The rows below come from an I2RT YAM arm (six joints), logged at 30 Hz.
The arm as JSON. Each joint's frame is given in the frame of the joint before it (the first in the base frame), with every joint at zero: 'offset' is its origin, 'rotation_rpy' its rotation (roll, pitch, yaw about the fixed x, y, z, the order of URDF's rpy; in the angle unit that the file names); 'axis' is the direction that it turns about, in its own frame. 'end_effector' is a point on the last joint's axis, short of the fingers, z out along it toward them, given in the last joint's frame.
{
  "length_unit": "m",
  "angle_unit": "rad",
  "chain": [
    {
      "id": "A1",
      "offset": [
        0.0,
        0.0,
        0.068
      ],
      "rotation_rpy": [
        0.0,
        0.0,
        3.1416
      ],
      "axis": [
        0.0,
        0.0,
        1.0
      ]
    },
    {
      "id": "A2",
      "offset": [
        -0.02,
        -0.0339,
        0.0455
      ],
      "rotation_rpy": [
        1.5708,
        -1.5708,
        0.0
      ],
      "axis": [
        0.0,
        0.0,
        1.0
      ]
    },
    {
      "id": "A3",
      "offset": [
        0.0,
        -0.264,
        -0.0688
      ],
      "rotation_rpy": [
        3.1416,
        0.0,
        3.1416
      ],
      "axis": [
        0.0,
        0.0,
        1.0
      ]
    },
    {
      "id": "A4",
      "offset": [
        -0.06,
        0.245,
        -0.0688
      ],
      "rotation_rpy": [
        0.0,
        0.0,
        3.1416
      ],
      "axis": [
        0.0,
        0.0,
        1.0
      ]
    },
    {
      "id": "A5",
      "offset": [
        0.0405,
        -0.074,
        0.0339
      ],
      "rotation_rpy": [
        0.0,
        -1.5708,
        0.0
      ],
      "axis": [
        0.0,
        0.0,
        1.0
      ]
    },
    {
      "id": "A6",
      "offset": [
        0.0,
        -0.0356,
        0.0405
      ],
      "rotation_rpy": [
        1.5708,
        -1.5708,
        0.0
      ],
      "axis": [
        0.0,
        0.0,
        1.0
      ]
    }
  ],
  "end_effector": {
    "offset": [
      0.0,
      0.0,
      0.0
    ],
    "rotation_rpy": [
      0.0,
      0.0,
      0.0
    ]
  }
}
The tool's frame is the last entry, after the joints.
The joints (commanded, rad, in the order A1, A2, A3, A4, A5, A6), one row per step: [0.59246, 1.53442, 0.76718, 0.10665, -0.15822, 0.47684]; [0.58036, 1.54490, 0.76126, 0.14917, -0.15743, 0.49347]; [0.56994, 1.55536, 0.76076, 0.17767, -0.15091, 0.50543]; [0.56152, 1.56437, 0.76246, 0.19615, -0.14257, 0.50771]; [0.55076, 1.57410, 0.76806, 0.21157, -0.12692, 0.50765]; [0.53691, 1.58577, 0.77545, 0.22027, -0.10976, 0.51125]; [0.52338, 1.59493, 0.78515, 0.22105, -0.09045, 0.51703]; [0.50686, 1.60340, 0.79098, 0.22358, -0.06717, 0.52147]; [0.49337, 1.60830, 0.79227, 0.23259, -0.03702, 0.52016]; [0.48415, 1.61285, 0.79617, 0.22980, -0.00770, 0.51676]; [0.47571, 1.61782, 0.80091, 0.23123, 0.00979, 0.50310]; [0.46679, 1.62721, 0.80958, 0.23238, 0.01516, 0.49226]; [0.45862, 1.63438, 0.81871, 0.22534, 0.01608, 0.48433]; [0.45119, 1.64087, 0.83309, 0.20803, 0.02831, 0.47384]
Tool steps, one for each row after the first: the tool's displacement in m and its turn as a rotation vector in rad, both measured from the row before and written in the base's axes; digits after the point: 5 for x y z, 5 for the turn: [0.00417, -0.00185, -0.00120, 0.02352, -0.01259, -0.02264]; [0.00405, -0.00160, -0.00077, 0.01338, -0.01004, -0.02263]; [0.00345, -0.00136, -0.00056, 0.00333, -0.01072, -0.01654]; [0.00452, -0.00193, 0.00010, -0.00158, -0.01429, -0.02364]; [0.00512, -0.00289, -0.00058, -0.00359, -0.00684, -0.03008]; [0.00490, -0.00307, 0.00015, -0.00476, -0.00365, -0.03278]; [0.00481, -0.00450, -0.00067, -0.00827, -0.00416, -0.03834]; [0.00371, -0.00430, -0.00035, -0.01297, -0.01332, -0.03788]; [0.00275, -0.00320, -0.00051, -0.01838, -0.00596, -0.03178]; [0.00279, -0.00243, 0.00000, -0.01813, -0.01077, -0.01545]; [0.00358, -0.00176, -0.00024, -0.01056, -0.00571, -0.00741]; [0.00290, -0.00168, -0.00016, -0.00868, 0.00148, -0.00454]; [0.00327, -0.00170, 0.00071, -0.01820, 0.00184, -0.01168]
